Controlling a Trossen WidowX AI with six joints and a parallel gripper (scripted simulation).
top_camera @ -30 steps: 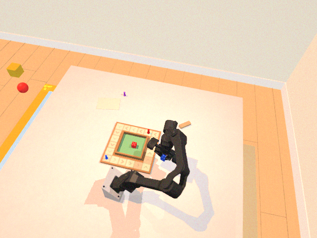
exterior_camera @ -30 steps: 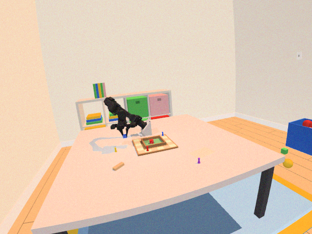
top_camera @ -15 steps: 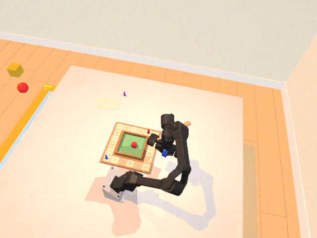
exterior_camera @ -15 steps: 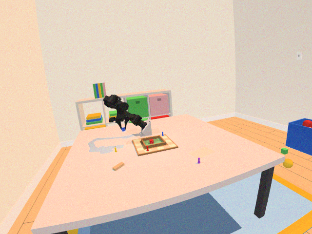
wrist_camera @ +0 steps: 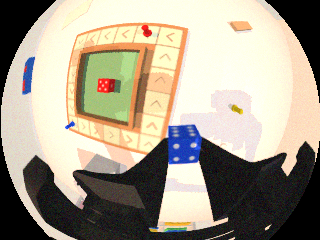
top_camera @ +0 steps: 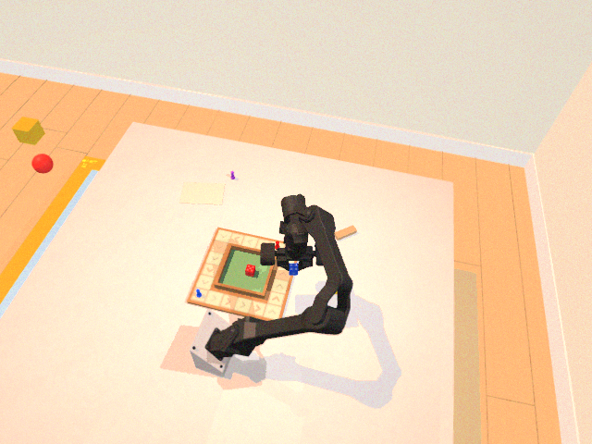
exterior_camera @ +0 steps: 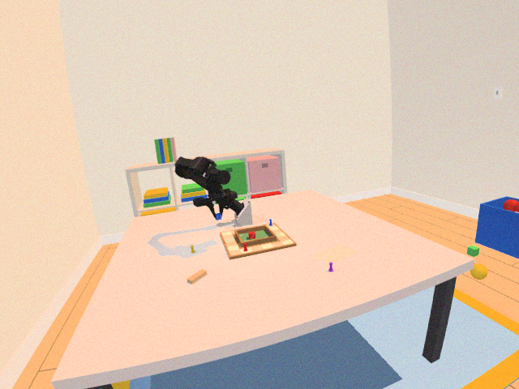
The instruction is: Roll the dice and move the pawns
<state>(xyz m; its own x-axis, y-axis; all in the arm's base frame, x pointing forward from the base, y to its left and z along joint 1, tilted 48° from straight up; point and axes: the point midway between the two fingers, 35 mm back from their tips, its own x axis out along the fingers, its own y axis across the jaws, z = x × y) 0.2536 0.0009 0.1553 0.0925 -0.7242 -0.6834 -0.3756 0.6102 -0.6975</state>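
Right now my gripper tip is 130 mm short of the red pawn, 100 mm to the right of it and 100 mm above it. From my gripper tip the other things lie so: yellow pawn: 130 mm to the right, 110 mm below, 50 mm ahead; then green tray: 150 mm to the left, 120 mm below, 10 mm ahead; then blue pawn: 250 mm to the left, 120 mm behind, 100 mm below.
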